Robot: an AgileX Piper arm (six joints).
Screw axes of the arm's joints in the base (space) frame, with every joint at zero. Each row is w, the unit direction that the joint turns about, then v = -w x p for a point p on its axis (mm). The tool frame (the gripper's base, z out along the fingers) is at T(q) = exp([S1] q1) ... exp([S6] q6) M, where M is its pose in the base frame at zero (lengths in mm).
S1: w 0 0 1 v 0 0 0
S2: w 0 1 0 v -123 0 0
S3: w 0 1 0 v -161.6 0 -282.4
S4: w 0.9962 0 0.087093 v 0 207.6 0
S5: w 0 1 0 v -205.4 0 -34.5
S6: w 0.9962 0 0.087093 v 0 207.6 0
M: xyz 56.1 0 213.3 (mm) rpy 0 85 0 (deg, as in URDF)
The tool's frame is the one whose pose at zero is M.
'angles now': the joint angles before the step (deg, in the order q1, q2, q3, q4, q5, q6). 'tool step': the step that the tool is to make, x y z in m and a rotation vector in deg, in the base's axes. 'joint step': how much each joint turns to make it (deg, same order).
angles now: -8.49, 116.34, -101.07, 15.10, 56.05, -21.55
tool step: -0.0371, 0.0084, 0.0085, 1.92, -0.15, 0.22
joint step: 0.00, -8.39, 11.35, 2.81, -2.54, -1.70
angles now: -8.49, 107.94, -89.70, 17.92, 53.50, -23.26
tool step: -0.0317, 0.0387, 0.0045, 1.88, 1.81, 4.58
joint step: 4.80, -6.49, 8.17, 1.74, 0.36, -0.10
